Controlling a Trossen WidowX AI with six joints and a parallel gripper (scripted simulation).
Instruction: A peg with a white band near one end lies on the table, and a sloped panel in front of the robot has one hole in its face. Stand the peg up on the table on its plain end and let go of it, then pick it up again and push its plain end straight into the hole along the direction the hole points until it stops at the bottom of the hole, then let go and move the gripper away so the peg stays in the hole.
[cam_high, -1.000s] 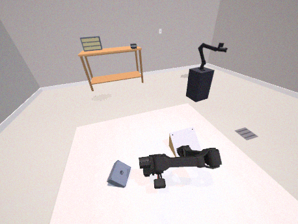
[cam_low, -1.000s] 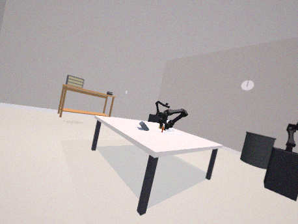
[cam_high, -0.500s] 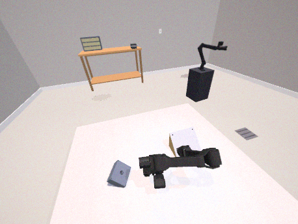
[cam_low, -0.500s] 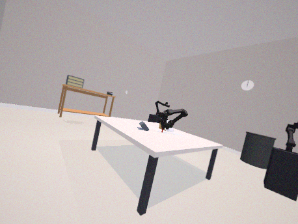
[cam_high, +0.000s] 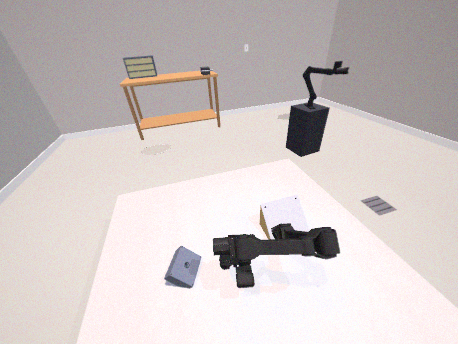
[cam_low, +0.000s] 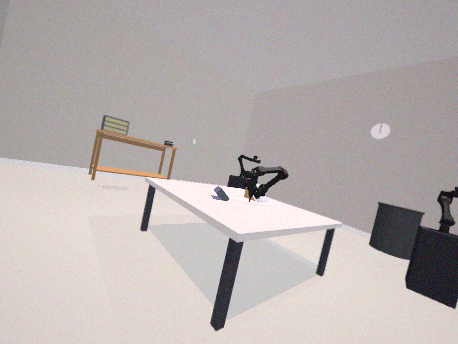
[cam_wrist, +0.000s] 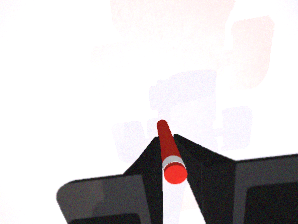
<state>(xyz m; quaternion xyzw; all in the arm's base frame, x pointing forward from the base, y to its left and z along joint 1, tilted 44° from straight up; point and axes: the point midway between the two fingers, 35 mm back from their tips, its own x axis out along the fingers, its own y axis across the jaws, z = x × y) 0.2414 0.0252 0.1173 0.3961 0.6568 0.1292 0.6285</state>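
My gripper tip is 220 mm short of the grey sloped panel, 130 mm to the left of it and 10 mm above it. The rest, counted from my gripper tip: red peg 20 mm above.
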